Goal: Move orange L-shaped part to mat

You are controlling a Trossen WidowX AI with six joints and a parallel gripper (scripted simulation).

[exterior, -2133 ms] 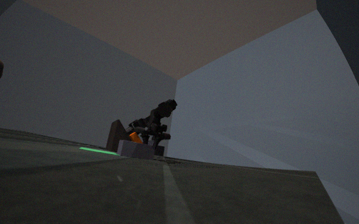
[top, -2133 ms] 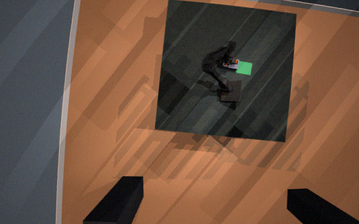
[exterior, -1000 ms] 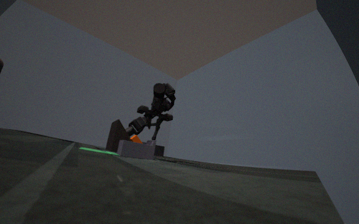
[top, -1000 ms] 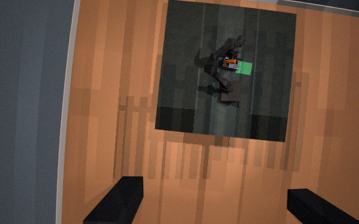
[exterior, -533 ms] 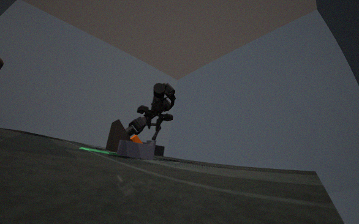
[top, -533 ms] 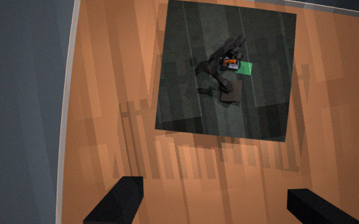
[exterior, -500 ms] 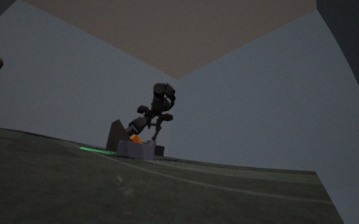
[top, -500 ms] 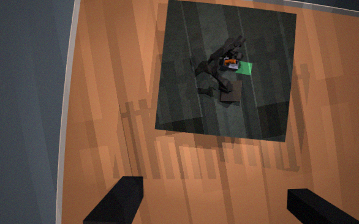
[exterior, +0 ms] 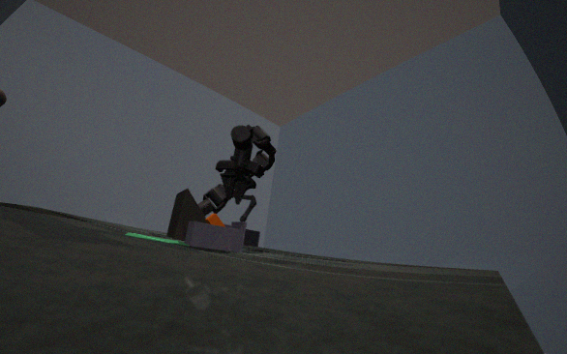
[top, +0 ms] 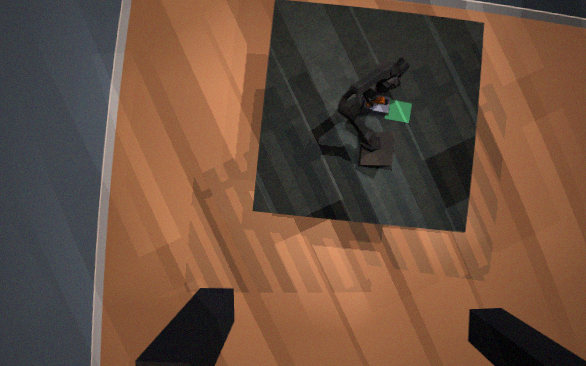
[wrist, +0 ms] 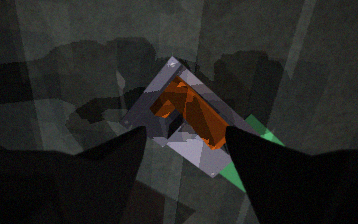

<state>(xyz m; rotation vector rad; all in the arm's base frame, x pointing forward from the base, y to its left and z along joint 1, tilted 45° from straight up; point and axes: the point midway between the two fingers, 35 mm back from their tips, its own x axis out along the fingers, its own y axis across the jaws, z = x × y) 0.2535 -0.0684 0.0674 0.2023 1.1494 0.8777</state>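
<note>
Now: the orange L-shaped part 2 cm behind my gripper tip, 1 cm to the right of it and 10 cm below it. From my gripper tip the other things lie so: green mat: 5 cm behind, 18 cm to the right, 16 cm below.
</note>
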